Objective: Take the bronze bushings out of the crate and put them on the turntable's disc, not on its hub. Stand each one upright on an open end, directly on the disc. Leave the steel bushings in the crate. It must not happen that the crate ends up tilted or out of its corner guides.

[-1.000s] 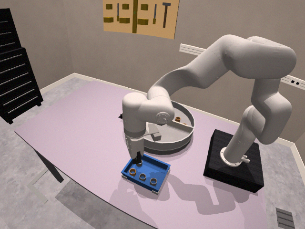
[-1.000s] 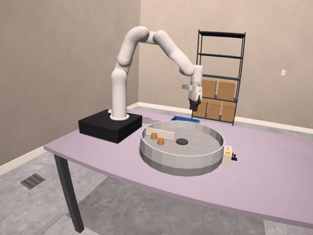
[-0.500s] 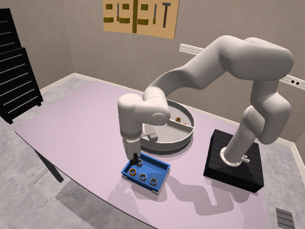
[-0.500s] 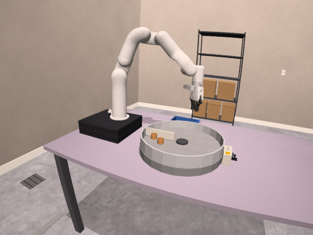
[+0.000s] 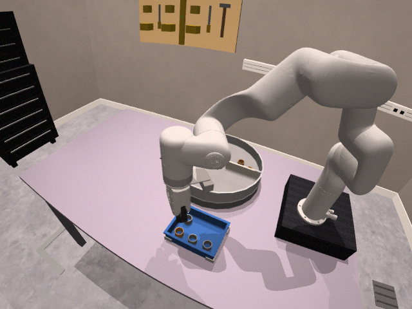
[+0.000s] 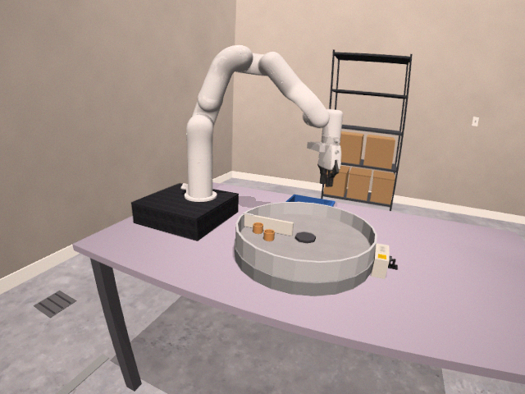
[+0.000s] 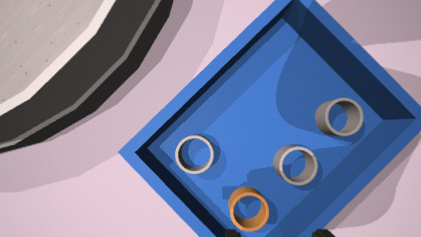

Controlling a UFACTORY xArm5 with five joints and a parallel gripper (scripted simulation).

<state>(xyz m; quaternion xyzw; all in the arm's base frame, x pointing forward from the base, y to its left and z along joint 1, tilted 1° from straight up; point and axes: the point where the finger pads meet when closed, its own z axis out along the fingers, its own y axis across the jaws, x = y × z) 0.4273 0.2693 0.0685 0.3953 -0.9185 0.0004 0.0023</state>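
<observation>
My hand is 5 cm past the blue crate, 3 cm to the left of it and 12 cm above it. The rest, counted from my hand: turntable disc (2 cm ahead, 37 cm to the right, 9 cm below).
</observation>
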